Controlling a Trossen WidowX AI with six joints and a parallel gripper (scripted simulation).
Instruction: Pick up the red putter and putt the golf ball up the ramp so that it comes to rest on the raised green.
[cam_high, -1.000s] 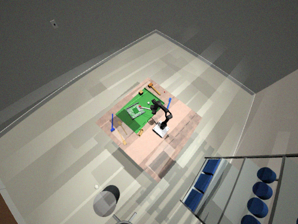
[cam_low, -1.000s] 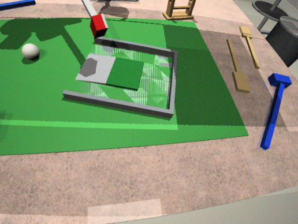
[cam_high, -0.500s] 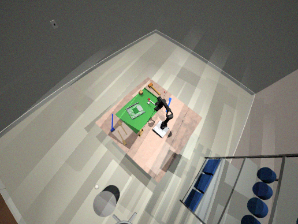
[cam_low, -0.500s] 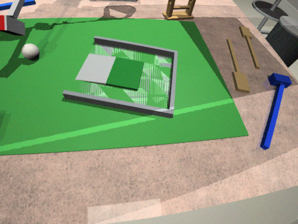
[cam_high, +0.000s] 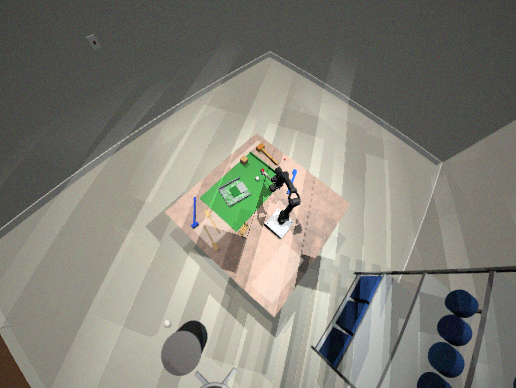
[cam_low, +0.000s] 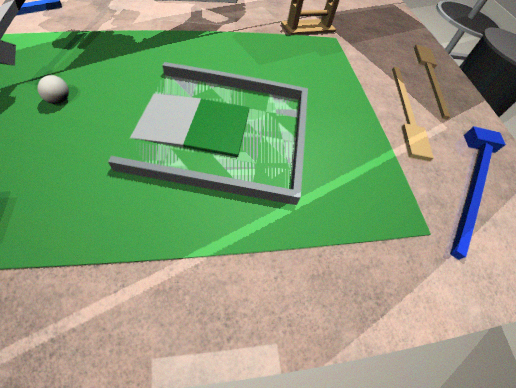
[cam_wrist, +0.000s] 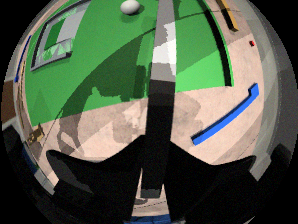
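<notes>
Now: gripper tip 12 cm short of the red putter and 2 cm to the left of it. The rest, counted from my gripper tip: blue putter 39 cm ahead, 68 cm to the left, 11 cm below; then white golf ball 23 cm ahead, 1 cm to the left, 10 cm below.
</notes>
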